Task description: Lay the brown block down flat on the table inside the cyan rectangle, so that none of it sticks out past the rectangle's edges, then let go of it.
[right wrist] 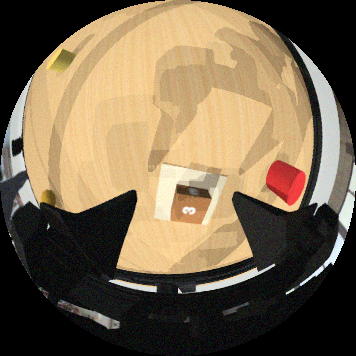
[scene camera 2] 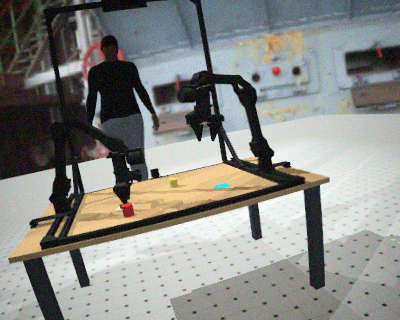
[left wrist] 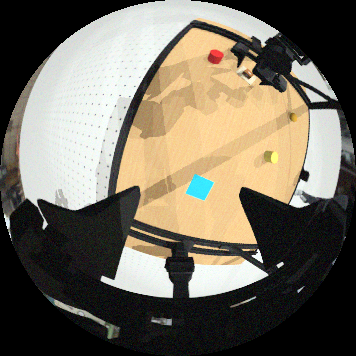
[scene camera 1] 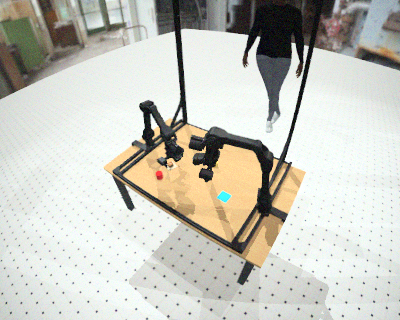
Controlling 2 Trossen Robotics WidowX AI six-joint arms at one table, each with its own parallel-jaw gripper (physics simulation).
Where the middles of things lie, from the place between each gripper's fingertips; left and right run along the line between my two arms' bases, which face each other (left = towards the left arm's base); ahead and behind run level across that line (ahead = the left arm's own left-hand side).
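Measured from my left hand, the red cylinder (right wrist: pixel 286 181) is 50 mm ahead and 360 mm to the right, and it lies 200 mm below. The cream square (right wrist: pixel 170 175) is 70 mm behind that same left hand, 380 mm to the right of it and 220 mm below it.
From my right hand, I find the cylinder 10 mm to the left and 120 mm ahead. The square is 10 mm to the right of my right hand and 20 mm below it.
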